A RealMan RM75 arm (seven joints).
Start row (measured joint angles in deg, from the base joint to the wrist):
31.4, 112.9, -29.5, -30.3, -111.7, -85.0, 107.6
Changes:
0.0, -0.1, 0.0, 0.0, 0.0, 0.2, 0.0
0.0, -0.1, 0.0, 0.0, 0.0, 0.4, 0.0
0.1, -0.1, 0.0, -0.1, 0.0, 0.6, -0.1
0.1, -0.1, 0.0, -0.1, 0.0, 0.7, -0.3
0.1, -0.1, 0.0, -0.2, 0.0, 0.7, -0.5
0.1, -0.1, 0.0, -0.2, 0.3, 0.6, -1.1
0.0, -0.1, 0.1, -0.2, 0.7, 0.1, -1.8
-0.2, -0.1, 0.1, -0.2, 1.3, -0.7, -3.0
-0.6, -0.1, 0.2, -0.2, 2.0, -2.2, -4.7
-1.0, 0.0, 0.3, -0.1, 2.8, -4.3, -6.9
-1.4, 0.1, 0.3, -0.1, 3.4, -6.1, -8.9
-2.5, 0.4, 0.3, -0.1, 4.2, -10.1, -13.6
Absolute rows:
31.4, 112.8, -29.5, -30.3, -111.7, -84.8, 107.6
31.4, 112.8, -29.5, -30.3, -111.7, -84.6, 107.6
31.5, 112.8, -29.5, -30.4, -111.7, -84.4, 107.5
31.5, 112.8, -29.5, -30.4, -111.7, -84.3, 107.3
31.5, 112.8, -29.5, -30.5, -111.7, -84.3, 107.1
31.5, 112.8, -29.5, -30.5, -111.4, -84.4, 106.5
31.4, 112.8, -29.4, -30.5, -111.0, -84.9, 105.8
31.2, 112.8, -29.4, -30.5, -110.4, -85.7, 104.6
30.8, 112.8, -29.3, -30.5, -109.7, -87.2, 102.9
30.4, 112.9, -29.2, -30.4, -108.9, -89.3, 100.7
30.0, 113.0, -29.2, -30.4, -108.3, -91.1, 98.7
28.9, 113.3, -29.2, -30.4, -107.5, -95.1, 94.0

